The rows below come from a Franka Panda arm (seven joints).
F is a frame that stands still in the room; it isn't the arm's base.
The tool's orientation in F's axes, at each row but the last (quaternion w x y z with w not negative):
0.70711, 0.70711, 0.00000, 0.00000
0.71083, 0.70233, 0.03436, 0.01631
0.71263, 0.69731, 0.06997, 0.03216
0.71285, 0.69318, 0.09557, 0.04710
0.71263, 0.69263, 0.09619, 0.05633
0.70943, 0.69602, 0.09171, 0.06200
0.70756, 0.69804, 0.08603, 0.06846
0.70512, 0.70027, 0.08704, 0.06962
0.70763, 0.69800, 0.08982, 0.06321
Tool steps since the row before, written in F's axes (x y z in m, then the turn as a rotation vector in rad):
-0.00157, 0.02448, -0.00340, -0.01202, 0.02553, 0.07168
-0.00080, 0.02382, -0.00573, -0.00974, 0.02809, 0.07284
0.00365, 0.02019, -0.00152, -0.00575, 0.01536, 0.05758
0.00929, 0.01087, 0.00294, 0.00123, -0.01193, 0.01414
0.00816, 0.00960, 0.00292, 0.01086, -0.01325, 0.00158
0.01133, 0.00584, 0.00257, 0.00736, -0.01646, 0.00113
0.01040, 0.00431, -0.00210, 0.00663, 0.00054, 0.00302
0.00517, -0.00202, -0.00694, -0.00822, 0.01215, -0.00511
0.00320, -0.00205, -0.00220, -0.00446, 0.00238, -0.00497
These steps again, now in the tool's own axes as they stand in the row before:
-0.00157, -0.00340, -0.02448, -0.01202, 0.07168, -0.02553
0.00105, -0.00544, -0.02388, -0.00959, 0.07293, -0.02791
0.00659, -0.00081, -0.01947, -0.00664, 0.05758, -0.01501
0.01104, 0.00391, -0.00871, -0.00218, 0.01377, 0.01222
0.00983, 0.00367, -0.00755, 0.00767, 0.00170, 0.01531
0.01220, 0.00315, -0.00321, 0.00358, 0.00104, 0.01768
0.01114, -0.00179, -0.00197, 0.00651, 0.00318, 0.00095
0.00477, -0.00683, 0.00308, -0.00521, -0.00519, -0.01368
0.00277, -0.00212, 0.00267, -0.00365, -0.00508, -0.00333

